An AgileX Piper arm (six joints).
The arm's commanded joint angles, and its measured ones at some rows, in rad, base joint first. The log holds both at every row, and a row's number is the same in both.
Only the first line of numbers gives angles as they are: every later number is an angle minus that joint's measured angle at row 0.
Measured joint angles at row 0:
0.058, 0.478, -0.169, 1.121, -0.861, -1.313
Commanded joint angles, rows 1 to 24:
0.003, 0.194, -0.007, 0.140, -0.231, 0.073
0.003, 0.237, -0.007, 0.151, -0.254, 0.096
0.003, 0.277, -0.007, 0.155, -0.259, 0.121
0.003, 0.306, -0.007, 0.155, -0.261, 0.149
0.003, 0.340, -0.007, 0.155, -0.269, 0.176
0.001, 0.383, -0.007, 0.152, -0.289, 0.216
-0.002, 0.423, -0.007, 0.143, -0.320, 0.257
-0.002, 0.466, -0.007, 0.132, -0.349, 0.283
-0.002, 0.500, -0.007, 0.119, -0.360, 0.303
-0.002, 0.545, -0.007, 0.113, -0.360, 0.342
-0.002, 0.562, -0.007, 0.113, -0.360, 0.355
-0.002, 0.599, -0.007, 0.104, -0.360, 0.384
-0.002, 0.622, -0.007, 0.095, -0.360, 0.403
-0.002, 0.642, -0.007, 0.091, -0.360, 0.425
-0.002, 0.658, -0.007, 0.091, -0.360, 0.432
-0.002, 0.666, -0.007, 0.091, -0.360, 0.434
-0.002, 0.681, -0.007, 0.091, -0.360, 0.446
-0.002, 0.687, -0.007, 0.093, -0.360, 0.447
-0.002, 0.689, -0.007, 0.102, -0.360, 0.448
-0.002, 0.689, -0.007, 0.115, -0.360, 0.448
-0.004, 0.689, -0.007, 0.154, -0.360, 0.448
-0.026, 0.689, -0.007, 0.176, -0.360, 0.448
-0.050, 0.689, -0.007, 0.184, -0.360, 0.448
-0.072, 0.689, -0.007, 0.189, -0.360, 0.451
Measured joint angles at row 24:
-0.011, 0.686, -0.003, 0.146, -0.348, 0.440
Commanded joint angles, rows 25 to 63:
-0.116, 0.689, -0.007, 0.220, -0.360, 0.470
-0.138, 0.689, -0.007, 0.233, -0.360, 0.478
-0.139, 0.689, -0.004, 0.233, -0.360, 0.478
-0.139, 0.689, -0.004, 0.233, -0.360, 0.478
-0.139, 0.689, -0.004, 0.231, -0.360, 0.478
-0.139, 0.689, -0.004, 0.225, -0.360, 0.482
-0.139, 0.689, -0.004, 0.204, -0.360, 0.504
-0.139, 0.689, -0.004, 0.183, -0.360, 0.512
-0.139, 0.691, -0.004, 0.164, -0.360, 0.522
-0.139, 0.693, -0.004, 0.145, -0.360, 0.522
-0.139, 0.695, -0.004, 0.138, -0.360, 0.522
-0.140, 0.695, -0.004, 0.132, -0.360, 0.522
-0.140, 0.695, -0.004, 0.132, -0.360, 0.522
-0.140, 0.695, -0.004, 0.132, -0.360, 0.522
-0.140, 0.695, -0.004, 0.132, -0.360, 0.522
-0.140, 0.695, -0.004, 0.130, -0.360, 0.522
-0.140, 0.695, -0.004, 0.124, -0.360, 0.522
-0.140, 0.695, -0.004, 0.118, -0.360, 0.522
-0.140, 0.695, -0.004, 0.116, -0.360, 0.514
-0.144, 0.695, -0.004, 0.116, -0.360, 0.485
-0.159, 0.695, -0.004, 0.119, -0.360, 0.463
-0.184, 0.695, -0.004, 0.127, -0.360, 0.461
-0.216, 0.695, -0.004, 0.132, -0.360, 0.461
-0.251, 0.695, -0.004, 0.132, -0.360, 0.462
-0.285, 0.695, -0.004, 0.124, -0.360, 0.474
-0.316, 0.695, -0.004, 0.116, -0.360, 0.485
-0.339, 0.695, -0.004, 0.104, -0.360, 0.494
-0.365, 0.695, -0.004, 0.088, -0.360, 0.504
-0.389, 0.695, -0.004, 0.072, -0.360, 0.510
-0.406, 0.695, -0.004, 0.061, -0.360, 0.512
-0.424, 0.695, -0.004, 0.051, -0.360, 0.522
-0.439, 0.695, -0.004, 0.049, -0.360, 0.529
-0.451, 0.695, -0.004, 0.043, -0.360, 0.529
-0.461, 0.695, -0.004, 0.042, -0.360, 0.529
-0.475, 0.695, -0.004, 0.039, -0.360, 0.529
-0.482, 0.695, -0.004, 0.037, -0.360, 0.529
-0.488, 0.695, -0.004, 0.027, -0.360, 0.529
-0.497, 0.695, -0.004, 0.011, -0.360, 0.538
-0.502, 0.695, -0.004, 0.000, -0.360, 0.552
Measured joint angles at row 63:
-0.474, 0.691, -0.003, 0.048, -0.351, 0.522
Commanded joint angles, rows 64 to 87:
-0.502, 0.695, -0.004, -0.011, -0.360, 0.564
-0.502, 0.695, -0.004, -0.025, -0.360, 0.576
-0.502, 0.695, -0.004, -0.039, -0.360, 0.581
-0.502, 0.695, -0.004, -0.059, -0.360, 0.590
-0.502, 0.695, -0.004, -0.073, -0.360, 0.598
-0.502, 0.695, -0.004, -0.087, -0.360, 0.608
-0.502, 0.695, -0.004, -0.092, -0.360, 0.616
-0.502, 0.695, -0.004, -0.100, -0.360, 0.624
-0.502, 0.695, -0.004, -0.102, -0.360, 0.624
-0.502, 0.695, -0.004, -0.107, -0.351, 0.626
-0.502, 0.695, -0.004, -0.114, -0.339, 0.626
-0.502, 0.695, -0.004, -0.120, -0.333, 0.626
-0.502, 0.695, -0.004, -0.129, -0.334, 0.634
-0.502, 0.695, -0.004, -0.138, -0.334, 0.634
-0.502, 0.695, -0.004, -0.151, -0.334, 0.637
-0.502, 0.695, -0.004, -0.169, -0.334, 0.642
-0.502, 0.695, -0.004, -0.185, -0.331, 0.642
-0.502, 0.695, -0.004, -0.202, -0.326, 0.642
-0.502, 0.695, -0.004, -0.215, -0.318, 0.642
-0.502, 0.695, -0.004, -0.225, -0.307, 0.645
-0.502, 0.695, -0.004, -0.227, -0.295, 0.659
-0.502, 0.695, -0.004, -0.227, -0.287, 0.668
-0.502, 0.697, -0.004, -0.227, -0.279, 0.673
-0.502, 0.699, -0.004, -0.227, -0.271, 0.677
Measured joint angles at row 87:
-0.497, 0.691, -0.003, -0.186, -0.326, 0.649
